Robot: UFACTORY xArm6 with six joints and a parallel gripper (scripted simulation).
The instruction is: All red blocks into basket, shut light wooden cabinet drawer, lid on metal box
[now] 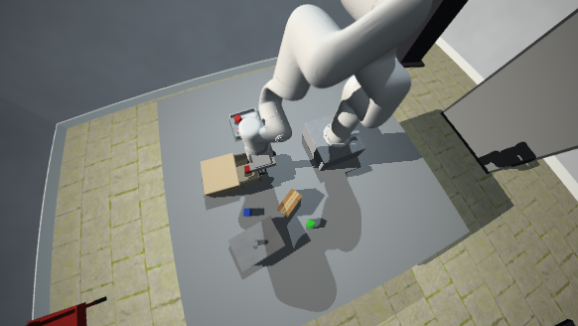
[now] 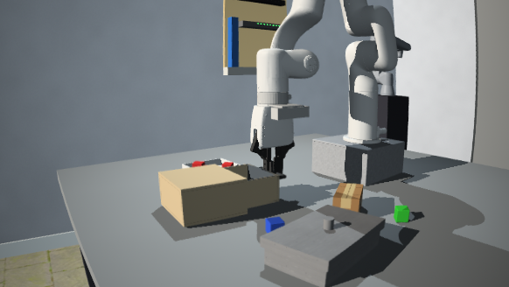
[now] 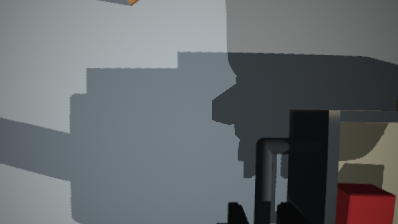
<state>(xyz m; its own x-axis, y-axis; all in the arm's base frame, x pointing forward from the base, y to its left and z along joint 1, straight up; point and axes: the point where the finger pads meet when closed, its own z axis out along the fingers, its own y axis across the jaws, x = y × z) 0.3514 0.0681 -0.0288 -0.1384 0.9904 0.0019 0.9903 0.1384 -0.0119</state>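
Now: the drawer 8 cm ahead of my hand, 4 cm below it and 1 cm to the left of it. Round my hand: blue block: 20 cm to the left, 10 cm ahead, 6 cm below; light wooden cabinet: 14 cm ahead, 4 cm below, 2 cm to the left; cardboard box: 19 cm to the left, 9 cm behind, 4 cm below.
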